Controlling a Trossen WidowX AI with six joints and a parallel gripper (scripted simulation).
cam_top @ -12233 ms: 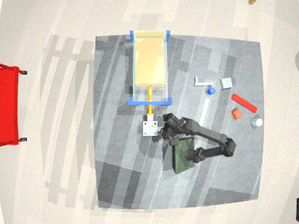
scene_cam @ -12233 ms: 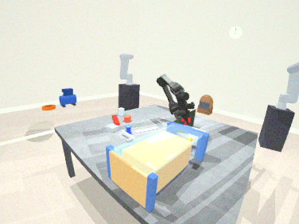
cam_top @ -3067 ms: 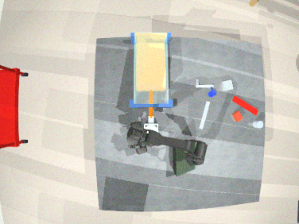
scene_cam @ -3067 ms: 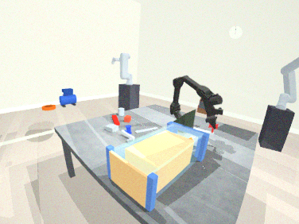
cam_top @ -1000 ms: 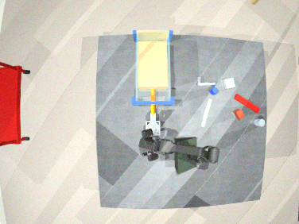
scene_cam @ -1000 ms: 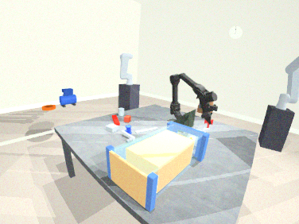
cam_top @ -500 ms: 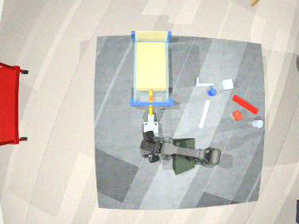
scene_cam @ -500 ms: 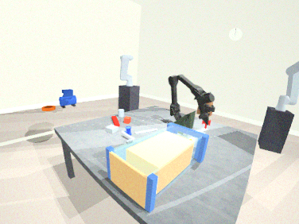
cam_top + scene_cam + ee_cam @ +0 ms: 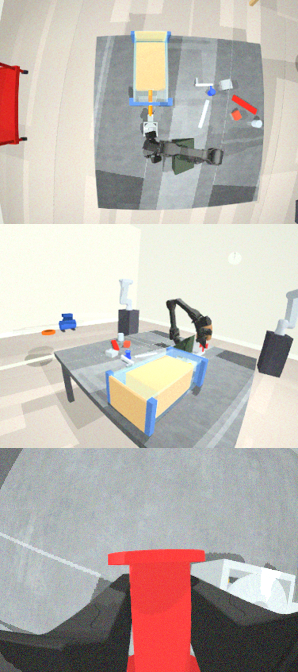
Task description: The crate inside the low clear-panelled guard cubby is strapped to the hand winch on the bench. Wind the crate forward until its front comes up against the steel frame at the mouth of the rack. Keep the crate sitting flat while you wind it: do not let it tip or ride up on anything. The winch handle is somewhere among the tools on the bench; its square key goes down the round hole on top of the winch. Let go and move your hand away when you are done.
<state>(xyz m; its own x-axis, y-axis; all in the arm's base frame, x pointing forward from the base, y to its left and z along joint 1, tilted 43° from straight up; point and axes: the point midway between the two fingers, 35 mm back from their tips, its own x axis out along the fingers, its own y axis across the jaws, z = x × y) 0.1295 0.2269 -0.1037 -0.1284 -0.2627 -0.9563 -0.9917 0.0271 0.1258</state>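
Now: gripper tip 4 cm short of the winch handle with red grip, 2 cm to the left of it and 3 cm above it. Round my gripper tip: blue frame: 26 cm ahead, 6 cm to the right, 3 cm below; then white bar: 14 cm ahead, 42 cm to the right, 13 cm below; then white winch: 8 cm ahead, 4 cm to the right, 10 cm below.
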